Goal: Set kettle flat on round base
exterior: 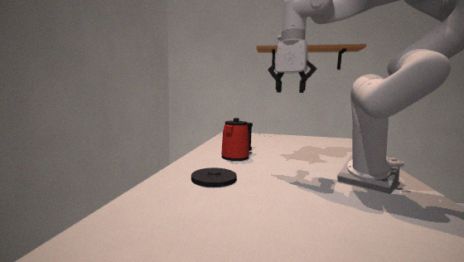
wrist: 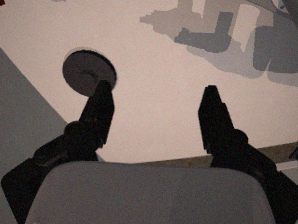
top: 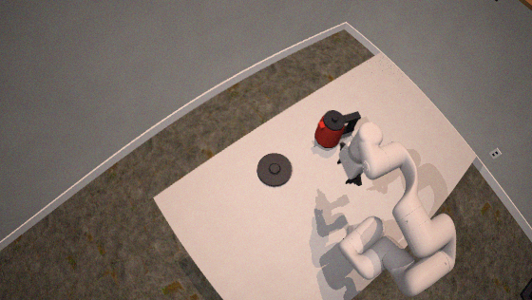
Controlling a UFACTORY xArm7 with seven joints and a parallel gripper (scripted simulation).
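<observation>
Right now my hand is 230 mm short of the red kettle, 220 mm above it and 190 mm to the left of it. Round my hand: round black base: 290 mm below, 220 mm ahead, 140 mm to the left.
</observation>
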